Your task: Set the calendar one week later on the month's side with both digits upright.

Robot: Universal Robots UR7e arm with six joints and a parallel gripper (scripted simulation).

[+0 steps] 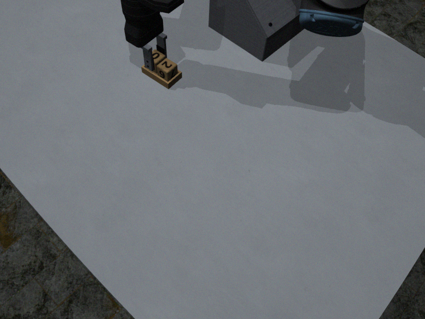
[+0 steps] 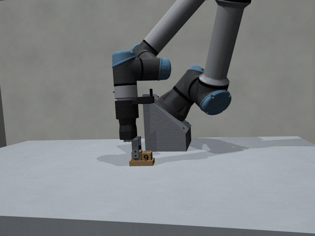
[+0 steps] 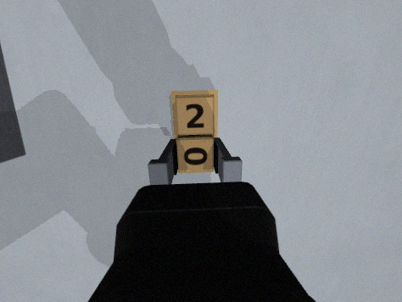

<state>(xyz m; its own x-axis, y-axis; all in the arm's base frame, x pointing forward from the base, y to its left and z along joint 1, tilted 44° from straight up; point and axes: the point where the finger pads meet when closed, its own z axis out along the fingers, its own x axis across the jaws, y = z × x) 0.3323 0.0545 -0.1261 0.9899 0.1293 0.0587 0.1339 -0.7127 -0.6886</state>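
The wooden tray lies 2 cm to the left of my hand and 3 cm below it.
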